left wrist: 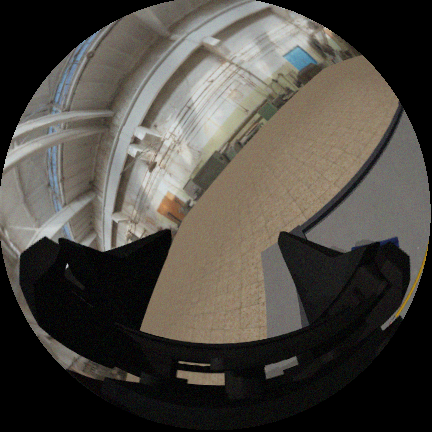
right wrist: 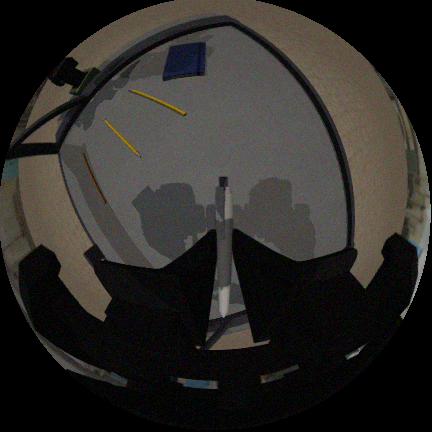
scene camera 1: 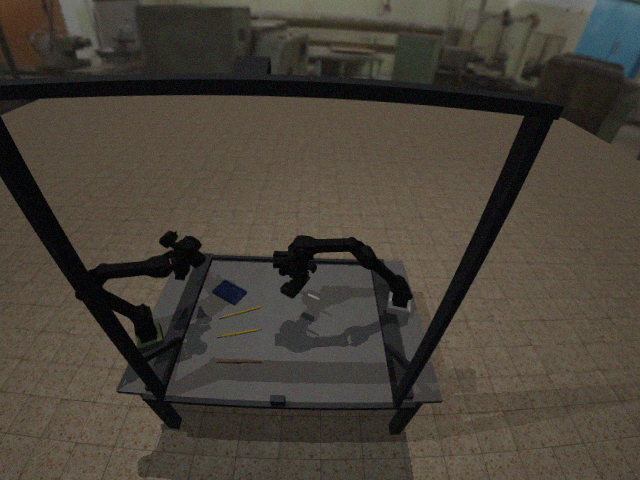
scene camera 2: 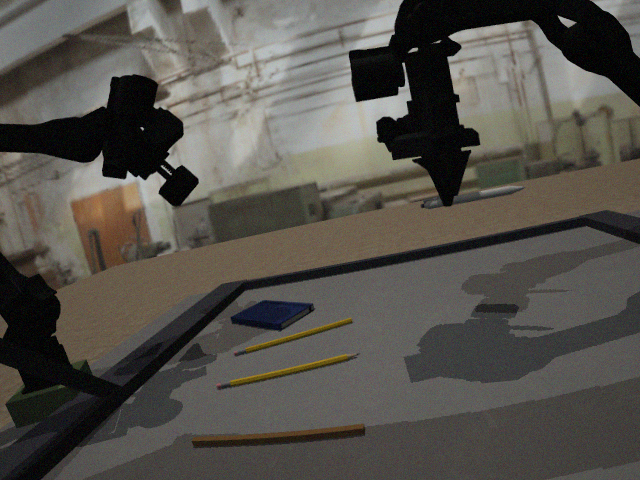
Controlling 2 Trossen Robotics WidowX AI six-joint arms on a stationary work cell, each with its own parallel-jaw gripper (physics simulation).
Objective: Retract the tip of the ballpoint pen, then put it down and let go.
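The grey and white ballpoint pen is held level above the table, lengthwise across the fingers. Its dark button end points to the left in scene camera 2 and to the top in the right wrist view. Its white tapered end points the other way; whether the tip is out is too small to tell. My right gripper is shut on the pen, nearer its button end. My left gripper is open and empty, raised at the left of both scene views, away from the pen.
On the table lie a blue notebook, two yellow pencils and a thin brown stick. Dark frame posts stand at the table's sides in scene camera 1.
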